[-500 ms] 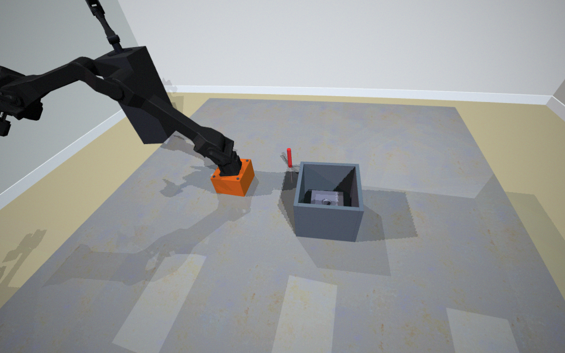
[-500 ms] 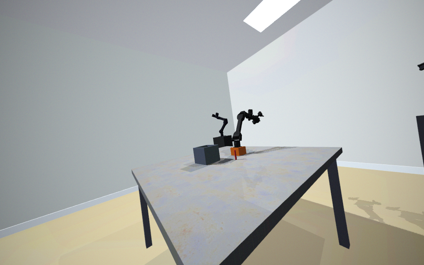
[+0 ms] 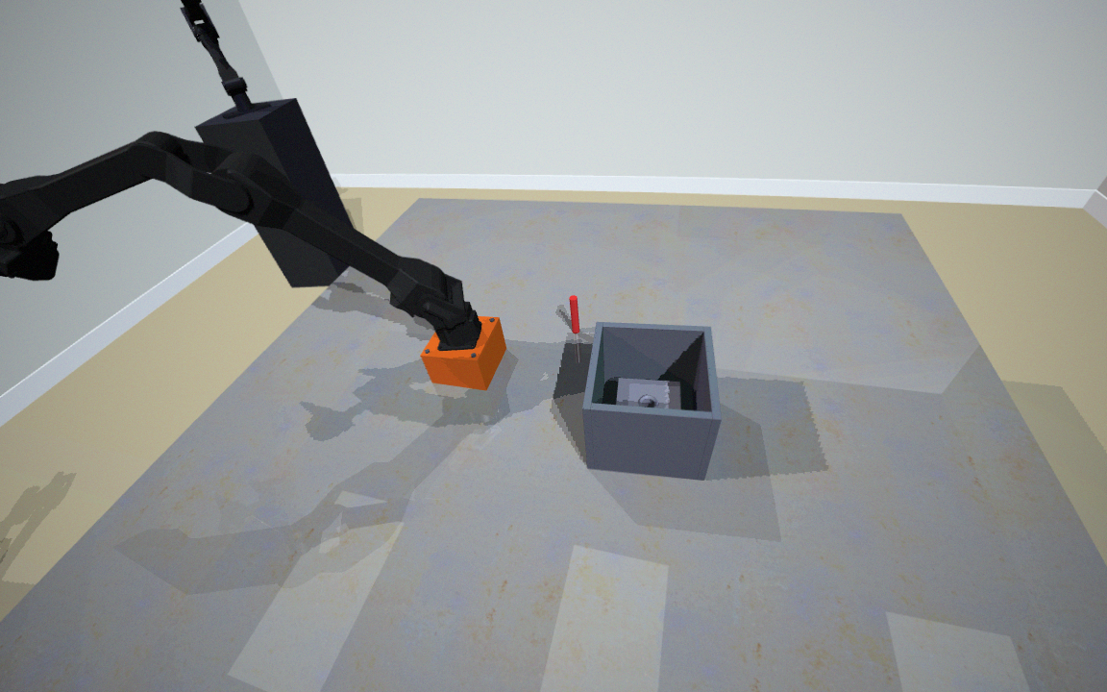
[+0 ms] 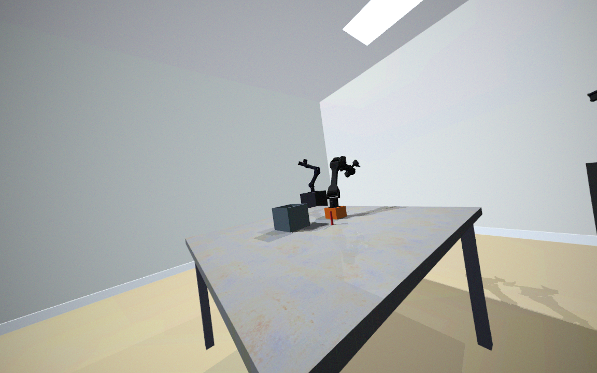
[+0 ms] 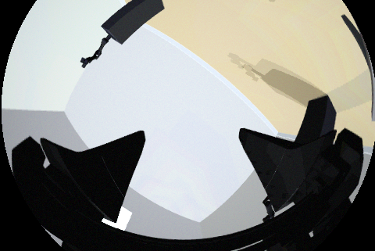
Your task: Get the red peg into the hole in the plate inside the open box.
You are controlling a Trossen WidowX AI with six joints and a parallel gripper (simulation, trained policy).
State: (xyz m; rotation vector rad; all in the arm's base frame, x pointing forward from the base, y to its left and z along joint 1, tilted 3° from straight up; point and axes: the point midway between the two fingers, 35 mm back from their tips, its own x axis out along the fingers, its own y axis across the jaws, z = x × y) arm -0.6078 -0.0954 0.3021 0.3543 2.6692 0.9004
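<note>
Right now the red peg is 840 mm ahead of my gripper tip, 180 mm to the left of it and 290 mm below it. Round my gripper tip: light grey plate: 960 mm ahead, 50 mm to the right, 290 mm below.
</note>
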